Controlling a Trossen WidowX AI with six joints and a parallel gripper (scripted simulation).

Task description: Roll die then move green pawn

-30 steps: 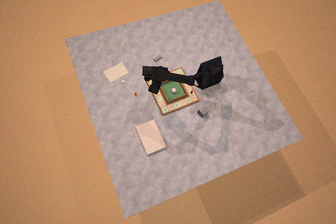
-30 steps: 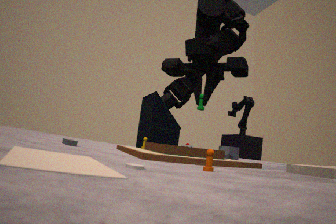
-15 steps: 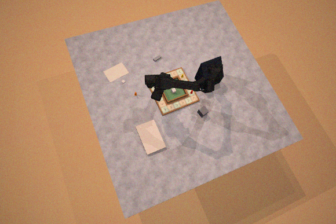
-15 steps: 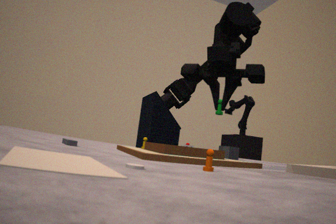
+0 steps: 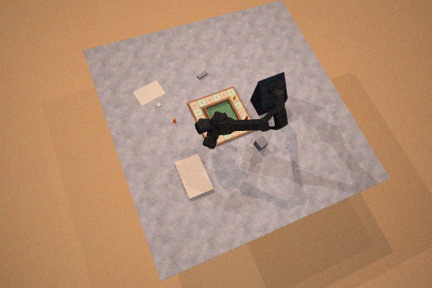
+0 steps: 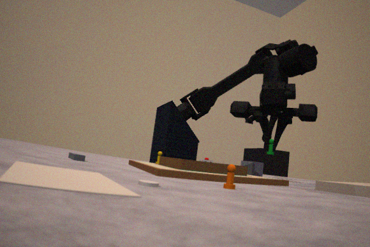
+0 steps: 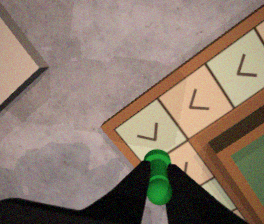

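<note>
My gripper tip is 120 mm past the white die, 90 mm to the left of it and 50 mm above it. Round my gripper tip: green pawn: 10 mm above; orange pawn: 180 mm to the right, 130 mm ahead, 60 mm below; green tray: 120 mm behind, 100 mm to the right, 70 mm below.
</note>
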